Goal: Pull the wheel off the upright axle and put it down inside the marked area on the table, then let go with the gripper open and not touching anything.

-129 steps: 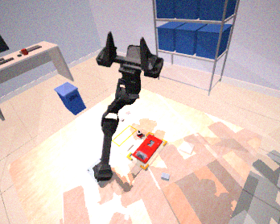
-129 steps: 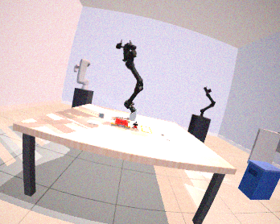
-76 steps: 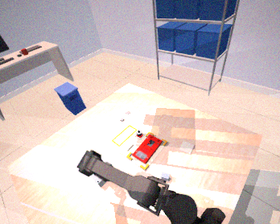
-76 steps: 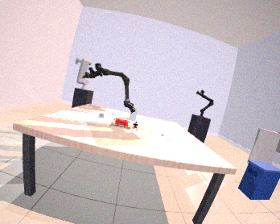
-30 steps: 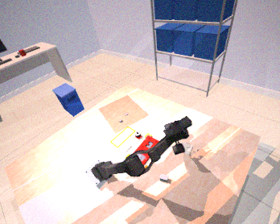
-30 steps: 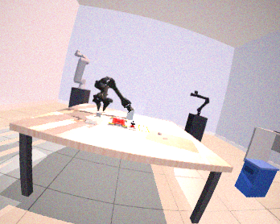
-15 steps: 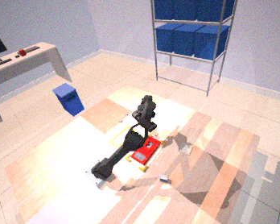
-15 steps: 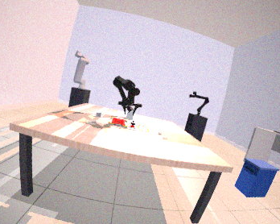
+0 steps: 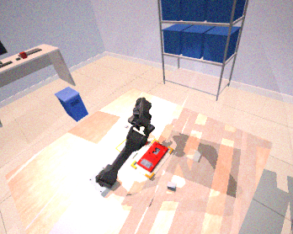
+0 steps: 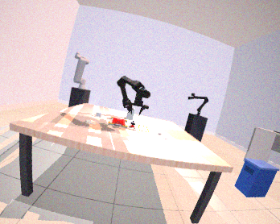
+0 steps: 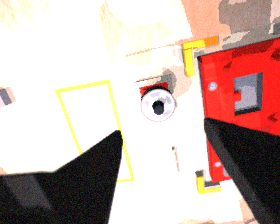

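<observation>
Now: the dark wheel 7 cm below my gripper tip. Round my gripper tip: grey cube (34 cm to the right, 12 cm behind, 9 cm below); then white tile (31 cm to the right, 13 cm ahead, 10 cm below).
</observation>
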